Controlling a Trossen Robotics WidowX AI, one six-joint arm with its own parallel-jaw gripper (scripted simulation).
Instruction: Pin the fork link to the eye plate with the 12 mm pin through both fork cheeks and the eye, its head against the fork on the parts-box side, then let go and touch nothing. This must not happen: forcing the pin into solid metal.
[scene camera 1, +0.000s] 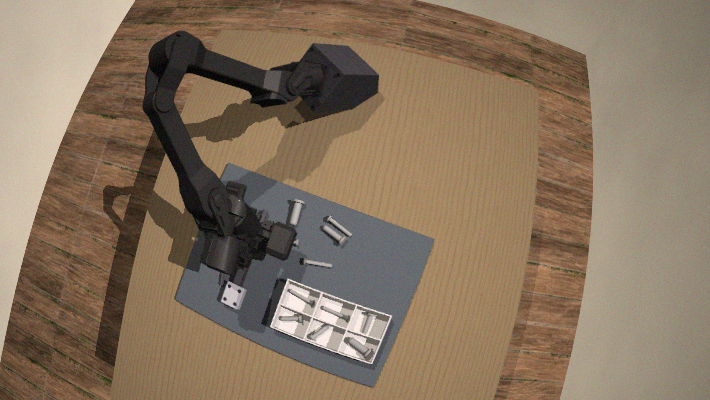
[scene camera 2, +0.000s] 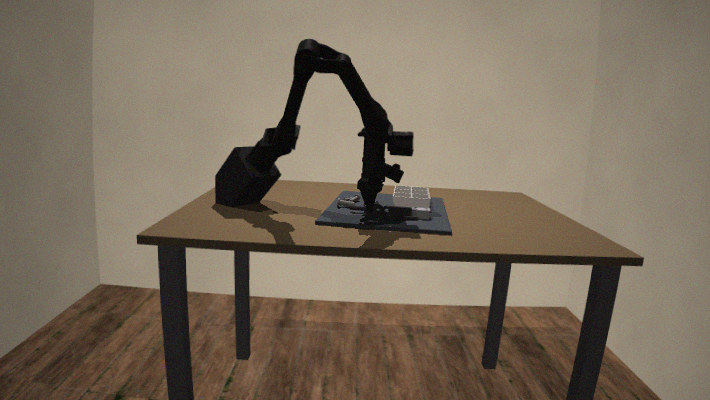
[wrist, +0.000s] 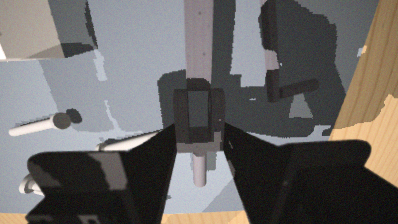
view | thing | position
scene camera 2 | my gripper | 370, 211
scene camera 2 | white parts box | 402, 197
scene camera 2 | blue-grey work plate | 342, 216
